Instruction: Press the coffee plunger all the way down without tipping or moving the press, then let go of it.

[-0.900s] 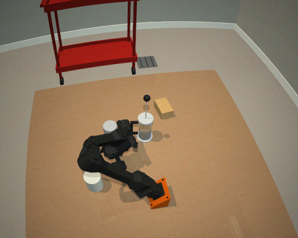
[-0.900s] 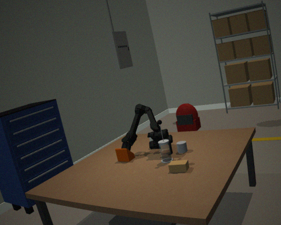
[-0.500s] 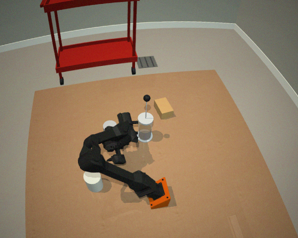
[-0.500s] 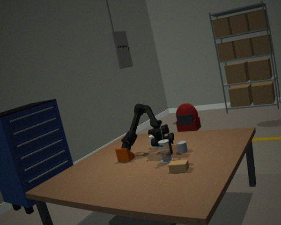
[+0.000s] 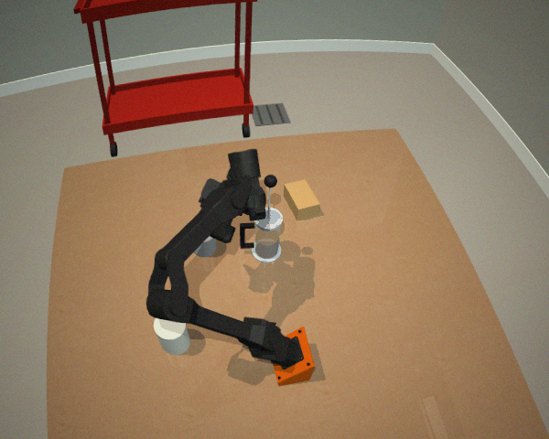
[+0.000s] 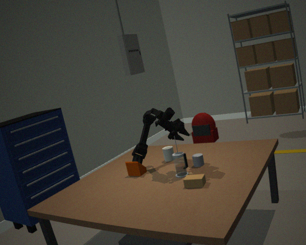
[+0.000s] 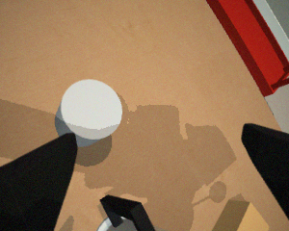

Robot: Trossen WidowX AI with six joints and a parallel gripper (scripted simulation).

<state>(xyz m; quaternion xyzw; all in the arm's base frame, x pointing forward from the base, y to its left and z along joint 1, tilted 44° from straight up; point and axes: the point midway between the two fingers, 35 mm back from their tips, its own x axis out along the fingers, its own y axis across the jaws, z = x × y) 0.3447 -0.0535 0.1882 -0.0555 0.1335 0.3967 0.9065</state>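
Now: gripper tip 10 mm past the coffee press, 110 mm to the left of it and 70 mm above it. From my gripper tip the other things lie so: tan wooden block (140 mm ahead, 270 mm to the right, 180 mm below).
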